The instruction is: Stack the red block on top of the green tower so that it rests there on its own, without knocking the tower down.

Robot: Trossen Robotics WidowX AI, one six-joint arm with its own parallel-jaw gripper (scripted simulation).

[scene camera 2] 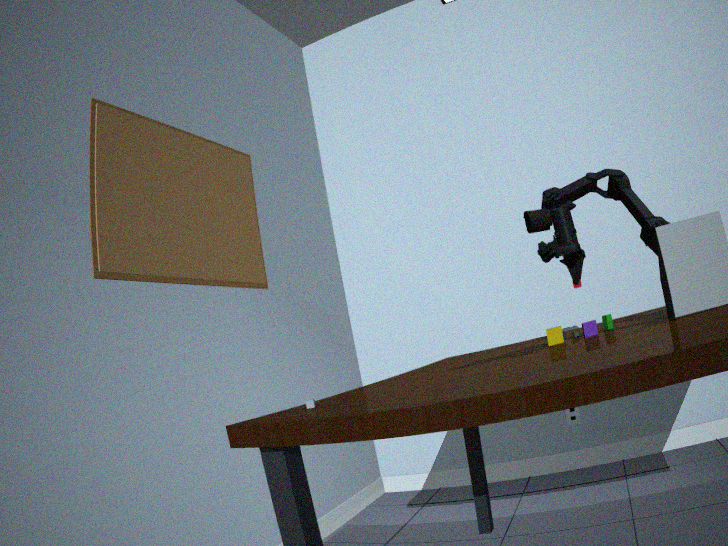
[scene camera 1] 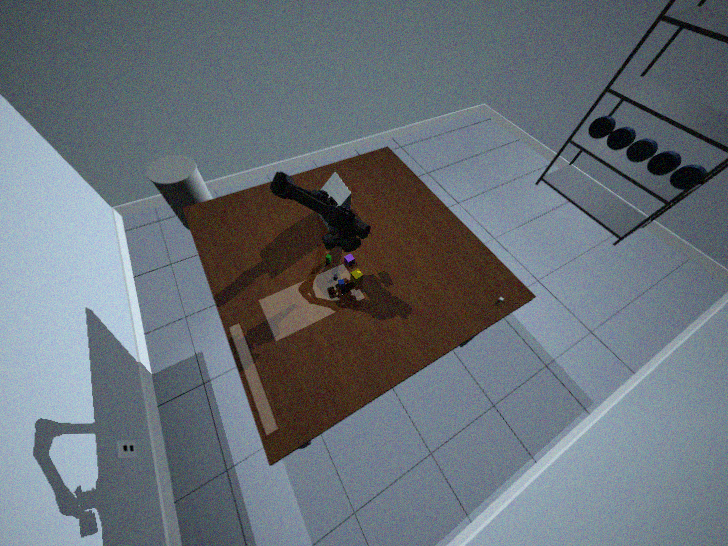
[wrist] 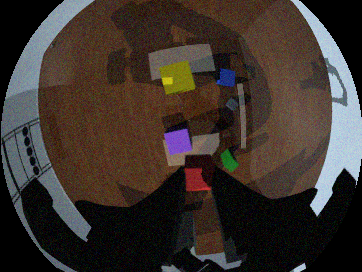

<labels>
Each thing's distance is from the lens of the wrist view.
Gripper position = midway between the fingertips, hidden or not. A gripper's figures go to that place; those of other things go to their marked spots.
my gripper (wrist: 198,170): 10 cm
yellow block (wrist: 178,77): 18 cm
</labels>
